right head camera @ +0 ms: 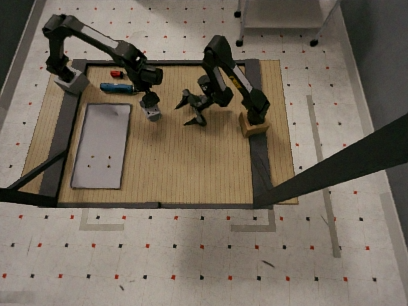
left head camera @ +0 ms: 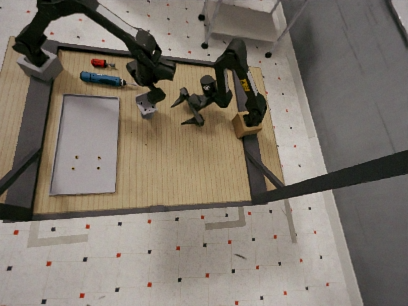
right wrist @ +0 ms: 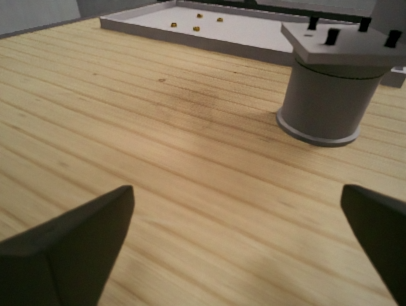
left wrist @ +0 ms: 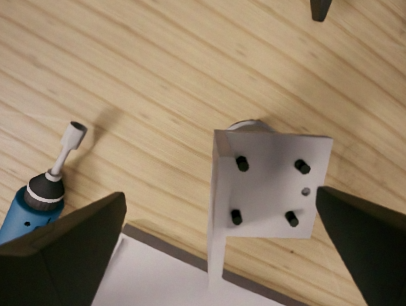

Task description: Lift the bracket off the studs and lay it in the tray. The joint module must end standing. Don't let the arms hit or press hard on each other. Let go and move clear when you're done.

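Places are measured from the left arm's base along level axes (x ahead, y left, z up), in centimetres.
Pixels of known places: left gripper, between the fingertips: (left head camera: 146, 94) (left wrist: 220, 198); right gripper, between the fingertips: (right head camera: 179, 117) (left head camera: 175, 115) (right wrist: 235, 194) (left wrist: 378, 30); left arm's base, origin of its link: (right head camera: 67, 76) (left head camera: 37, 58); right arm's base, origin of its link: (right head camera: 255, 118) (left head camera: 250, 120).
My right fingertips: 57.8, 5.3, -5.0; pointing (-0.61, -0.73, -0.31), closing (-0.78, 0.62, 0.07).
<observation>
For each thing: its top centre in the pictures, then the offset to it from my right fingertips, as dx, dy, dz.
- upright joint module, centre of its top: (left wrist: 270, 196) (right wrist: 352, 23) -12.4, -3.5, +4.8
- tray, centre of its top: (right wrist: 248, 23) (left head camera: 87, 140) (right head camera: 101, 142) -26.9, -26.2, -1.1
- blue driver, centre of its top: (left wrist: 11, 244) (left head camera: 109, 77) (right head camera: 122, 86) -33.0, +2.7, +1.4
- red screwdriver, centre of its top: (left head camera: 102, 61) (right head camera: 119, 72) -39.8, +9.8, +0.3
The light grey bracket (left head camera: 146, 102) (right head camera: 151, 111) (left wrist: 270, 197) (right wrist: 350, 46) sits with its flat plate on top of the upright joint module (right wrist: 325, 100). Black studs (left wrist: 242, 163) (right wrist: 332, 36) poke up through the plate, and its upright flange rises on one side. My left gripper (left head camera: 156, 95) (right head camera: 149, 98) (left wrist: 220, 198) is open above the bracket, with the plate and flange between its fingers' lines in the left wrist view. My right gripper (left head camera: 178, 114) (right head camera: 180, 115) (right wrist: 235, 194) is open and empty, low over the table to the right of the module. The tray (left head camera: 90, 125) (right head camera: 102, 130) (left wrist: 160, 280) lies left of the module.
Several small brass nuts (left head camera: 98, 168) (right head camera: 109, 166) (right wrist: 196, 28) lie in the tray. A blue driver (left head camera: 100, 79) (right head camera: 116, 88) (left wrist: 30, 210) and a red screwdriver (left head camera: 99, 63) (right head camera: 116, 74) lie behind the tray. One right finger (left wrist: 320, 9) shows at the left wrist view's top edge.
</observation>
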